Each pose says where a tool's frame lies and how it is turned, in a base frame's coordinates. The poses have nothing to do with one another.
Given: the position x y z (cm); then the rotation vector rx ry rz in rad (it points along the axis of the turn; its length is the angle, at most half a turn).
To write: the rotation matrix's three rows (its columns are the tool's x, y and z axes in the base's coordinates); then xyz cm. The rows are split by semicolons. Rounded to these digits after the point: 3 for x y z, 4 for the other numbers.
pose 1, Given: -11.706 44.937 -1.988 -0.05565 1.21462 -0.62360
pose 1, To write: 0.2042 0.4180 0.8852; -0.4757 0.8327 -0.2835; -0.8556 -0.3632 0.3689; -11.706 44.937 -1.988
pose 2, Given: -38.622 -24.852 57.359 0.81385 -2.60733 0.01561
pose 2, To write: -0.7469 -0.5475 -0.3774; -0.5430 0.8297 -0.1293; 0.3839 0.1084 -0.9170; -38.622 -24.852 57.359
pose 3, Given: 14.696 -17.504 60.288 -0.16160 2.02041 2.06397
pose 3, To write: -0.9631 -0.2525 0.0935; 0.0989 -0.0086 0.9951; -0.2505 0.9675 0.0333; 14.696 -17.504 60.288
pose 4, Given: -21.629 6.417 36.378 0.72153 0.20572 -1.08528
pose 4, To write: 0.4734 0.8608 -0.1869; -0.7327 0.2670 -0.6260; -0.4889 0.4333 0.7571; -21.629 6.417 36.378
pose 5, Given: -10.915 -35.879 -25.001 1.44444 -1.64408 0.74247
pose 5, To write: -0.0203 -0.9818 -0.1890; -0.5073 0.1730 -0.8442; 0.8615 0.0788 -0.5016; -10.915 -35.879 -25.001
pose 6, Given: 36.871 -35.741 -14.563 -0.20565 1.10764 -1.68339
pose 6, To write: -0.4244 0.6667 0.6127; -0.8265 -0.0089 -0.5629; -0.3698 -0.7453 0.5548; 36.871 -35.741 -14.563
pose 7, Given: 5.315 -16.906 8.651 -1.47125 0.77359 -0.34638
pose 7, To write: 0.7192 -0.2425 0.6511; -0.6472 0.1071 0.7548; -0.2527 -0.9642 -0.0799; 5.315 -16.906 8.651
